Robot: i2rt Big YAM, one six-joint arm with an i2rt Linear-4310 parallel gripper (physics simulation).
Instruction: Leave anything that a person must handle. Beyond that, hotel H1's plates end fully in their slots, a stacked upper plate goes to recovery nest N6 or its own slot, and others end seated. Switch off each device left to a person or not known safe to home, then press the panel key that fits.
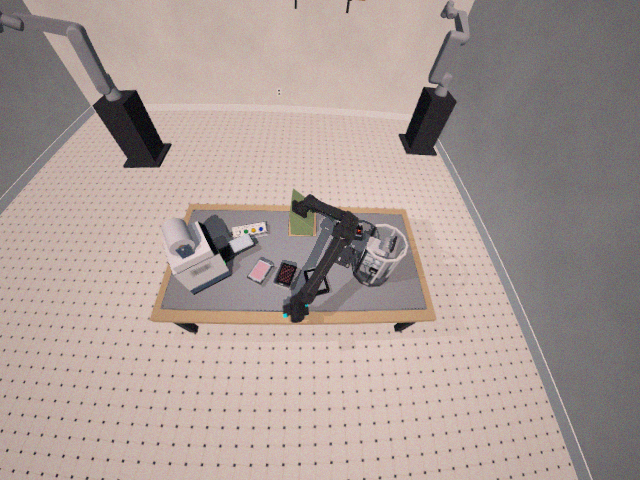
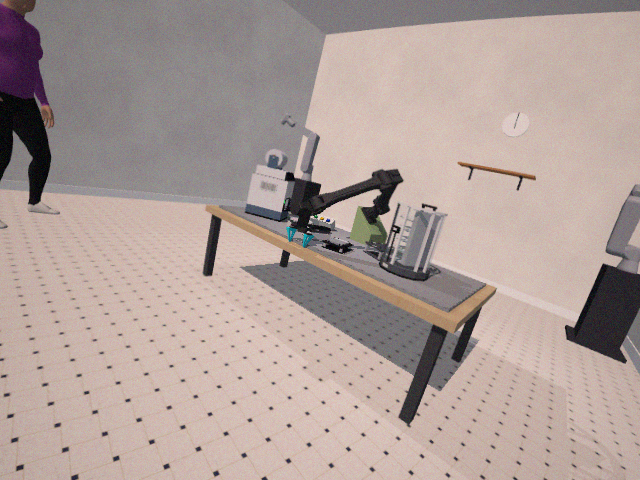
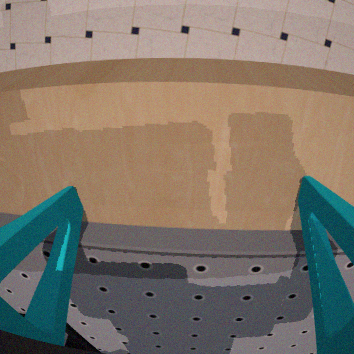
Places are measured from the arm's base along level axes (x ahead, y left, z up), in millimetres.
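Pixels of known places: gripper, fingertip midpoint: (image 2: 296, 244) (image 3: 185, 192); arm's base at its link origin: (image 1: 299, 209) (image 2: 368, 215).
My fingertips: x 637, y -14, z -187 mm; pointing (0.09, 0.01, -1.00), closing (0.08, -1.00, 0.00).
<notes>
For each thing: its middle in the pictures, then the offset to it from my fingertips. "*": a spot on its surface instead.
- pink-topped plate at the middle of its body: (image 1: 259, 270) dx -252, dy -220, dz +74 mm
- dark plate with red wells, body centre: (image 2: 318, 227) (image 1: 286, 273) dx -228, dy -60, dz +79 mm
- white key panel at the middle of its body: (image 1: 249, 230) (image 2: 319, 220) dx -563, dy -321, dz +54 mm
- pale plate at the middle of its body: (image 1: 241, 242) dx -421, dy -345, dz +121 mm
- white device at a spot on its surface: (image 1: 201, 269) * dx -184, dy -505, dz +225 mm
- black square frame at a spot on its surface: (image 1: 323, 292) * dx -131, dy +165, dz +17 mm
- small box with a red light, surface spot: (image 1: 358, 230) * dx -564, dy +430, dz +61 mm
My gripper (image 1: 295, 311) (image 2: 299, 241) (image 3: 185, 192) is open and empty, pointing down over the table's front edge. A cylindrical, white-railed plate hotel (image 1: 397, 258) (image 2: 424, 242) stands at the right; its slots are too small to read. A pink-topped plate (image 1: 260, 270) and a dark plate with red wells (image 1: 285, 274) rest in nests near the table's middle. A white key panel (image 1: 249, 229) (image 2: 323, 222) with green, yellow and blue keys lies at the back left. A pale plate (image 1: 241, 243) sits beside the white device (image 1: 201, 269) (image 2: 267, 192). Labels and switches cannot be read.
A black square frame (image 1: 323, 292) lies partly under my arm. A green board (image 1: 301, 225) (image 2: 363, 230) stands behind my arm. A small box with a red light (image 1: 358, 230) is near the arm's base. A person in purple (image 2: 19, 56) stands at the far left.
</notes>
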